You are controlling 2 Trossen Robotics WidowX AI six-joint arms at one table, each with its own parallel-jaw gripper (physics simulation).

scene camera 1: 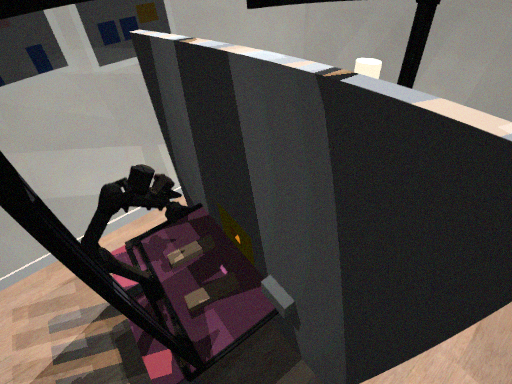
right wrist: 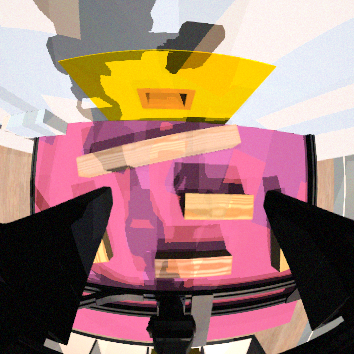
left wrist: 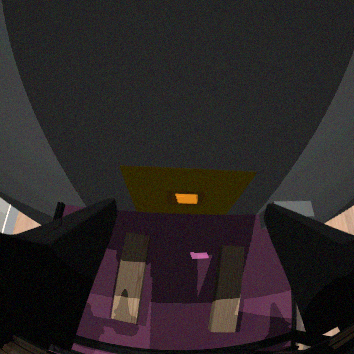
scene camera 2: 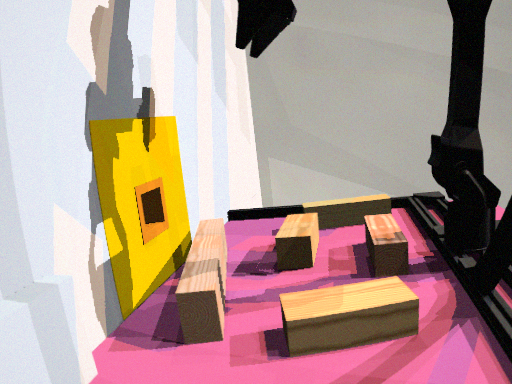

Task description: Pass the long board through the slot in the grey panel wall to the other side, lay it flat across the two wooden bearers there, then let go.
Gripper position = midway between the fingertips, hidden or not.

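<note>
Scene camera 1: my left gripper (scene camera 1: 186,202), open, holding nothing. Scene camera 2: my right gripper (scene camera 2: 246,53), open, empty; orange-framed slot (scene camera 2: 150,198); grey block (scene camera 2: 50,333). Left wrist view: my left gripper (left wrist: 194,210). Right wrist view: my right gripper (right wrist: 191,197); orange-framed slot (right wrist: 172,98).
</note>
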